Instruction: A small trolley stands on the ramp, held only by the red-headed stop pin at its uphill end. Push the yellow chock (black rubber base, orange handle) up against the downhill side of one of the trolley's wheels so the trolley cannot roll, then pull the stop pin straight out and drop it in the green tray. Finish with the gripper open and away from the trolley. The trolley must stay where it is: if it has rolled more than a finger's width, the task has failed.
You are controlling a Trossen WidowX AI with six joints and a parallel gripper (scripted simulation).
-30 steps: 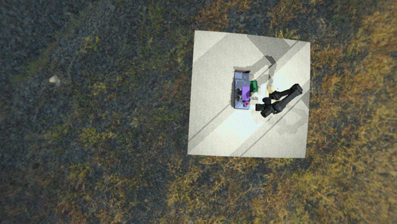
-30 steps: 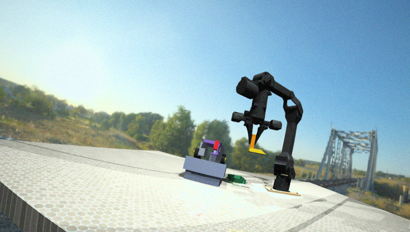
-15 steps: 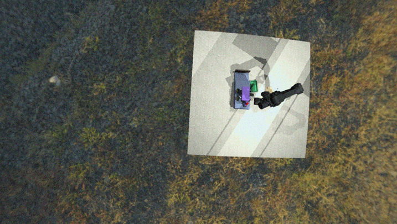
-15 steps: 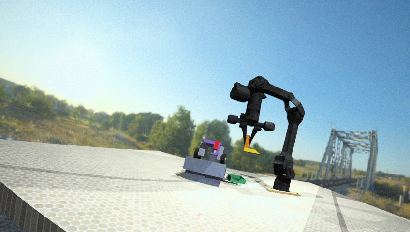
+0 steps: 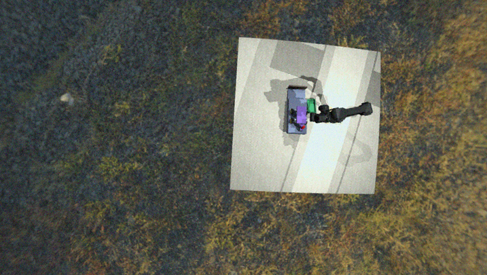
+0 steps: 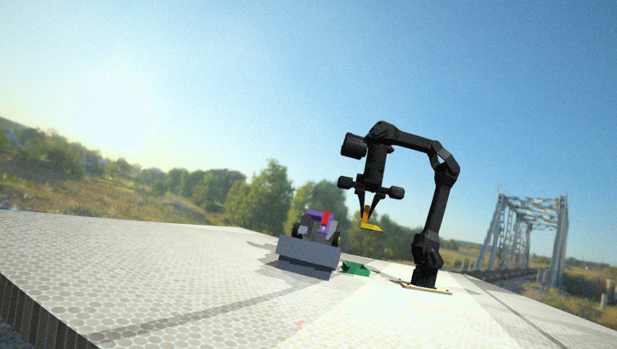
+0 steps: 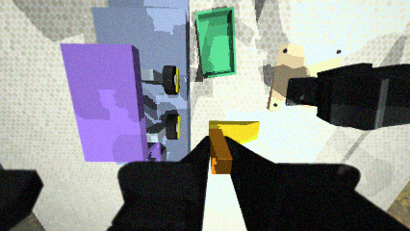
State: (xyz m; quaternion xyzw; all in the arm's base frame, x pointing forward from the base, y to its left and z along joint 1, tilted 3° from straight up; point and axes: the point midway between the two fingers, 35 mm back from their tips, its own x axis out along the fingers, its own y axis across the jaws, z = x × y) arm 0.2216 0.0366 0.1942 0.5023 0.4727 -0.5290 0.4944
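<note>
The red-headed stop pin lies 10 cm ahead of my gripper tip, 6 cm to the left of it and 4 cm below it. Round my gripper tip: yellow chock: 2 cm behind, 1 cm below; then grey-blue ramp: 12 cm ahead, 3 cm to the right, 12 cm below; then purple trolley: 12 cm ahead, 3 cm to the right, 6 cm below.
</note>
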